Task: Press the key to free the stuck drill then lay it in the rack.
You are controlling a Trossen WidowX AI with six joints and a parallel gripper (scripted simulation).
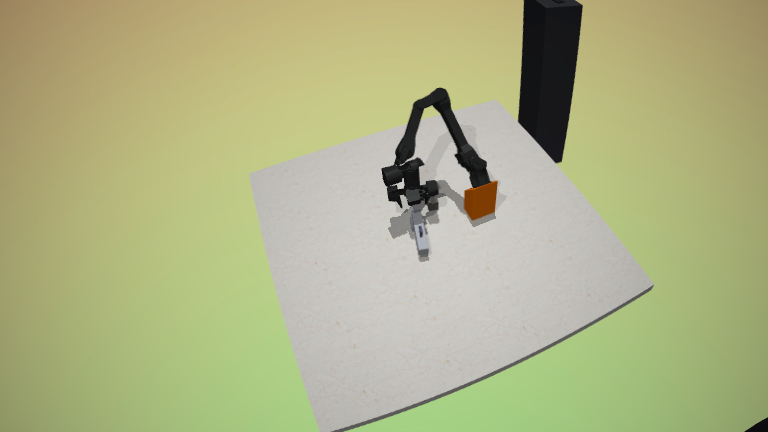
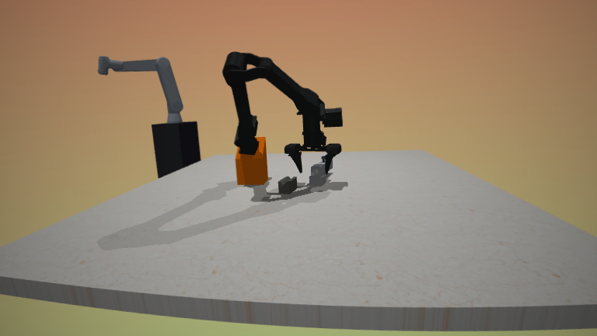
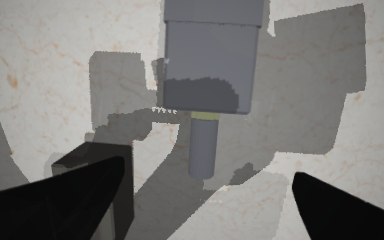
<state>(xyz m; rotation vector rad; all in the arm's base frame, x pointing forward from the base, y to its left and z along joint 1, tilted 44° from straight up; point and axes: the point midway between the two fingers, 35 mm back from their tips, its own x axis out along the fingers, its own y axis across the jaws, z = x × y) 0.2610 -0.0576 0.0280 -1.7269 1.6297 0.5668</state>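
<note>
Now: gripper tip 6 cm to the right of the drill. Round my gripper tip: dark key: 1 cm ahead, 14 cm to the left; then dark grey rack: 8 cm behind, 4 cm to the right, 3 cm below; then grey housing block: 1 cm ahead, 12 cm to the left, 2 cm below.
</note>
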